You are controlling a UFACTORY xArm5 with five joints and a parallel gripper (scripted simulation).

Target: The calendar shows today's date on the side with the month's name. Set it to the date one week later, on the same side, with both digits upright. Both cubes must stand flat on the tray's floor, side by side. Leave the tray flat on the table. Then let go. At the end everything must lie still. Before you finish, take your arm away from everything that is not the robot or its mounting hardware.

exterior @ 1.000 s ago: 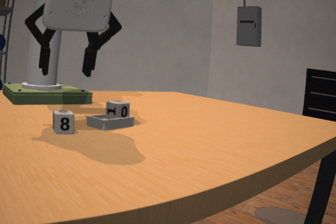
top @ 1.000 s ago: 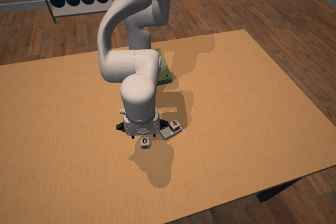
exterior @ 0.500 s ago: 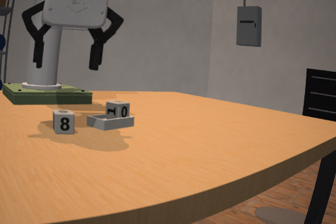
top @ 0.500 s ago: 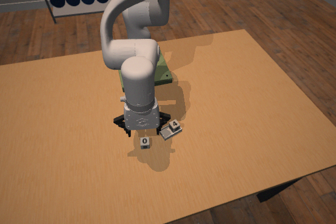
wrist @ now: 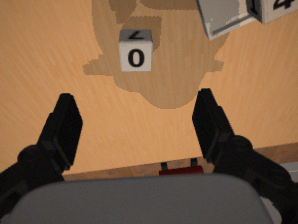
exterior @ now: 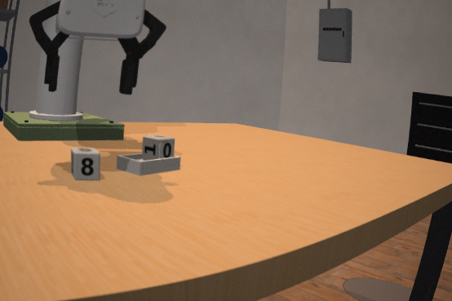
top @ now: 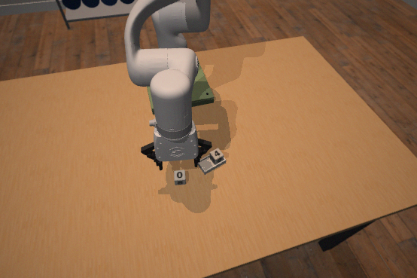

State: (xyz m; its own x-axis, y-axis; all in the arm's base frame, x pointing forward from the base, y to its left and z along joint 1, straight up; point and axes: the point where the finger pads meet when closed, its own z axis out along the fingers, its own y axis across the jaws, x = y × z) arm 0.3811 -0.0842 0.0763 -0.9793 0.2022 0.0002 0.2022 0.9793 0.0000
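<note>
Now: the digit cube 9 cm below my hand. From my hand the other things lie so: tray (11 cm to the left, 10 cm below, 3 cm behind).
</note>
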